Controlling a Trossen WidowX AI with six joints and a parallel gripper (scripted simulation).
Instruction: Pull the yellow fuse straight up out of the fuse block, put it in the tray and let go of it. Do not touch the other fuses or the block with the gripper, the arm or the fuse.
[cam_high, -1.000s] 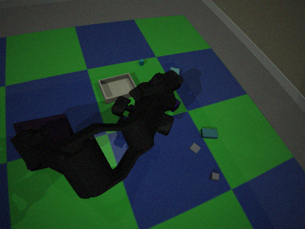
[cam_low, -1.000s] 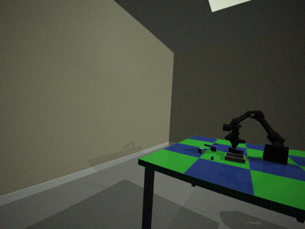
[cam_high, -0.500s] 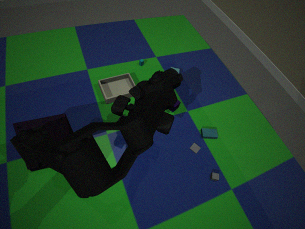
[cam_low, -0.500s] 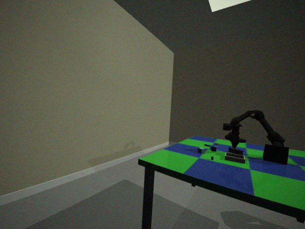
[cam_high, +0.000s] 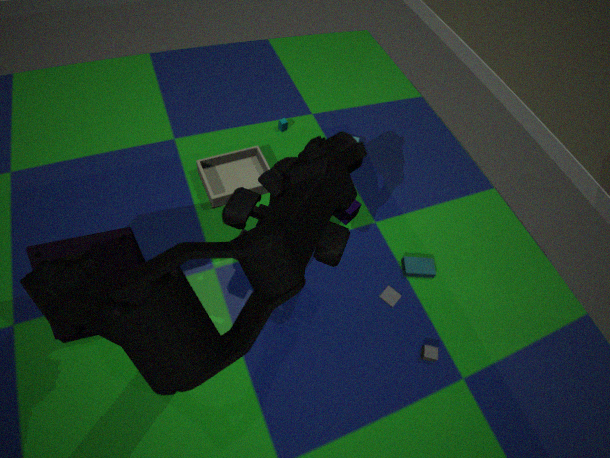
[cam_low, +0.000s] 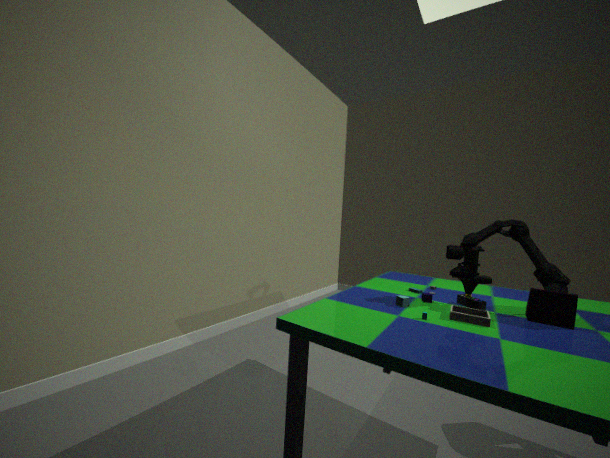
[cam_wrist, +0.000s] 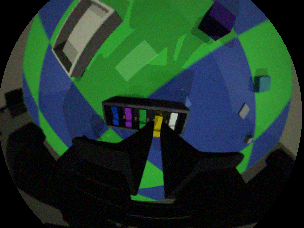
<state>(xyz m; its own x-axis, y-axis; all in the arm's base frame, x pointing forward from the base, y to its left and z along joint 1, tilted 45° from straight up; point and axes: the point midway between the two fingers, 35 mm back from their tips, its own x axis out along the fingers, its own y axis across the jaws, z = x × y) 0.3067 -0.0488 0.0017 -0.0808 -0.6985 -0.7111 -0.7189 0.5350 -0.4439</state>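
My gripper tip is 21 cm to the right of the grey tray, 4 cm above it and 1 cm past it. The rest, counted from my gripper tip: purple cube 16 cm ahead, 6 cm to the left, 3 cm below; yellow fuse 1 cm below; teal block 24 cm ahead, 9 cm to the right, 4 cm below.
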